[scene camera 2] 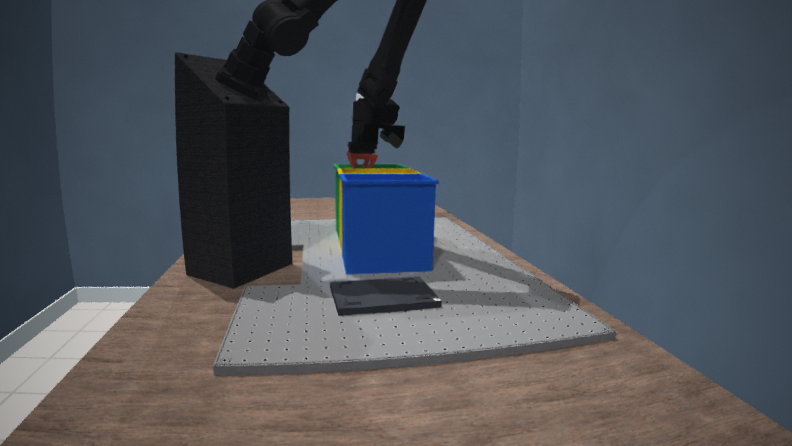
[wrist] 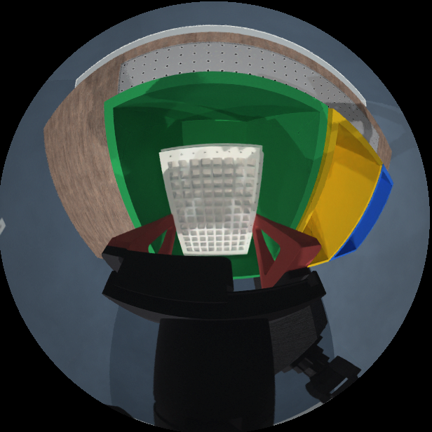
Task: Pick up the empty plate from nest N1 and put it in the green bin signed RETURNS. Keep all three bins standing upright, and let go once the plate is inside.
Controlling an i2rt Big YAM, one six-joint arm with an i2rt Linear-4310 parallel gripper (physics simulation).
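Places are measured from the arm's base along level axes (x back, y right, z up), in metres.
Pixels of known places: arm's base, origin of the base link: [scene camera 2: 240, 80].
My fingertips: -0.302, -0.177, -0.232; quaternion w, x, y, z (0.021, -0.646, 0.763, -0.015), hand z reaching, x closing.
For each thing: its top centre in the pictures, then the offset to it from my fingertips, as dx, dy, dz. "spot": a spot on its surface instead. Level surfaces: height alone.
- green bin, surface spot: [scene camera 2: 336, 193] spot: +0.059, -0.013, -0.032
- yellow bin, surface spot: [scene camera 2: 379, 171] spot: -0.026, +0.083, +0.032
- blue bin, middle of its top: [scene camera 2: 386, 176] +0.022, +0.268, +0.039
- dark flat nest, middle of its top: [scene camera 2: 382, 289] +0.087, +0.444, -0.126
- perforated board, its level: dz -0.140
The white plate [wrist: 215, 200] with a grid of square wells is between the red fingers of my gripper [wrist: 213, 217] [scene camera 2: 363, 164], which is shut on its long sides. In the wrist view the plate lies within the outline of the green bin's rim. The green bin [wrist: 320, 150] [scene camera 2: 336, 193] stands upright, its walls around the plate. In the scene view my fingertips reach down to the level of the bin rims, and the plate is hidden there. The RETURNS sign and nest N1's label do not show.
The yellow bin [wrist: 350, 195] [scene camera 2: 379, 171] stands upright beside the green one, and the blue bin [scene camera 2: 387, 227] [wrist: 372, 215] beyond it. A dark flat nest [scene camera 2: 385, 295] lies on the perforated board [scene camera 2: 288, 343] in front of the blue bin. The black arm pedestal [scene camera 2: 232, 193] stands at left.
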